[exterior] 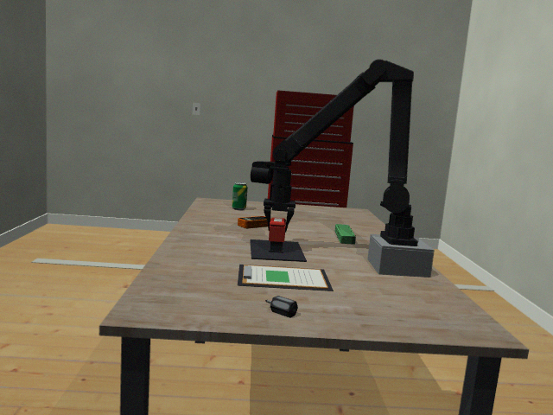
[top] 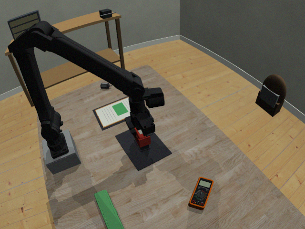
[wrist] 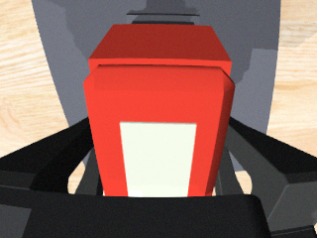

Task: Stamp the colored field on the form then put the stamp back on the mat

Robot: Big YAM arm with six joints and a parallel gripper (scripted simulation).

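My hand is 20 mm above the red stamp. From my hand the other things lie so: green case 280 mm behind, 250 mm to the right, 60 mm below; dark mat 70 mm below; clipboard 10 mm ahead, 280 mm to the left, 70 mm below.
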